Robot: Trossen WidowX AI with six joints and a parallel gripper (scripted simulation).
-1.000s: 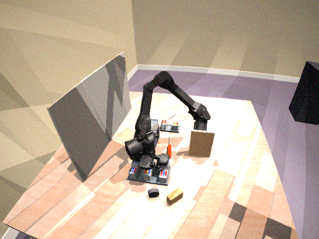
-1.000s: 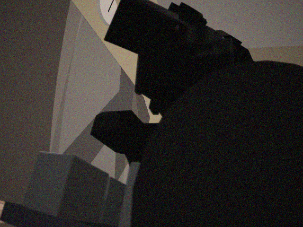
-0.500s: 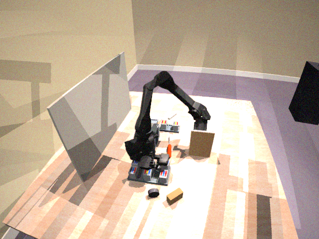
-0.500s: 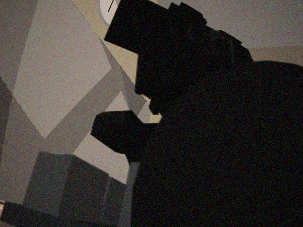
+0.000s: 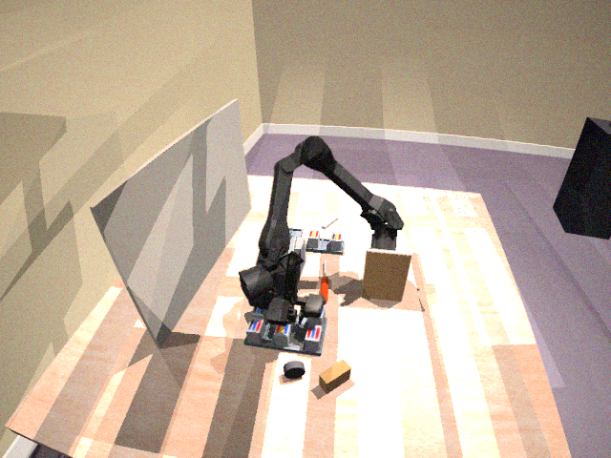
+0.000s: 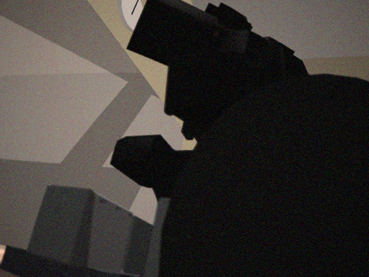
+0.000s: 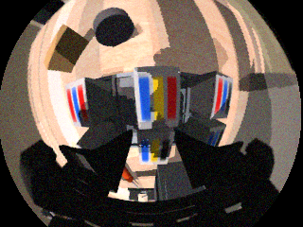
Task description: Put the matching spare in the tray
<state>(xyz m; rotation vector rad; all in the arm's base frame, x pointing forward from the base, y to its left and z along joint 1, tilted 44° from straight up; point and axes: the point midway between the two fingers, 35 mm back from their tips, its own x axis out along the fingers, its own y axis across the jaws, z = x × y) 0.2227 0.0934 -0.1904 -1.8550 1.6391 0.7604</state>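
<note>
My gripper tip is now 350 mm to the left of the tray, 130 mm short of it and 10 mm above it. Round my gripper tip: black puck (140 mm to the left, 60 mm behind, 10 mm above); mounted unit (170 mm to the right, 80 mm ahead, 30 mm above); brown block (160 mm behind, 130 mm to the left, 10 mm above).
</note>
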